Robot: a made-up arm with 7 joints.
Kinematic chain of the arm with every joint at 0, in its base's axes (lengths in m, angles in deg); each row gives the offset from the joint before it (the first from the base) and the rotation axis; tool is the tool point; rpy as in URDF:
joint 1: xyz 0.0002 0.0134 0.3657 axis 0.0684 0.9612 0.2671
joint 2: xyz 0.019 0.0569 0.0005 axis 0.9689 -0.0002 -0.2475
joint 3: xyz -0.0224 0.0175 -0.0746 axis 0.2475 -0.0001 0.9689
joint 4: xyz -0.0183 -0.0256 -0.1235 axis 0.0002 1 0
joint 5: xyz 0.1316 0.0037 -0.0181 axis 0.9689 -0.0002 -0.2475
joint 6: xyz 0.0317 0.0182 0.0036 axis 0.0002 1 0
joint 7: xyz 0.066 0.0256 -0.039 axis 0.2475 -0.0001 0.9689
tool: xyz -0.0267 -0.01 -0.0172 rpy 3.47 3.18 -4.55
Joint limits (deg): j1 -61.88..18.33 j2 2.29..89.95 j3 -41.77..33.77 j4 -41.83..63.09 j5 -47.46..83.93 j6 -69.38..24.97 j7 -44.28..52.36
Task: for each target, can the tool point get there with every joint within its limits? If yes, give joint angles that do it. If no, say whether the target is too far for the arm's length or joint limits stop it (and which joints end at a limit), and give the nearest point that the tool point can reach.
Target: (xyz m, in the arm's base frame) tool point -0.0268 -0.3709 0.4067
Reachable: no: joint limits stop it (at a limit: joint 1, joint 2, joint 3, joint 5, joint 6, joint 7) | nearest point 0.1076 -0.1454 0.3806 | short by 0.264 m
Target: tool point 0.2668 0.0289 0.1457
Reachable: yes | joints -22.06 16.98 -26.96 20.95 7.14 -54.15 1.70
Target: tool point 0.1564 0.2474 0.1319
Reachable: yes | joints 10.18 26.81 12.51 9.36 60.99 -11.33 24.69
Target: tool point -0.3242 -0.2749 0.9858
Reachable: no: too far | nearest point 0.0212 0.0822 0.5766 | short by 0.644 m
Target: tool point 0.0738 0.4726 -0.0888
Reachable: no: too far | nearest point 0.0545 0.3599 0.0397 | short by 0.172 m
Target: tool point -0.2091 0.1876 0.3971
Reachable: no: joint limits stop it (at a limit: joint 1, joint 2, joint 3, joint 4, joint 6, joint 7) | nearest point 0.0008 0.1011 0.5265 | short by 0.261 m
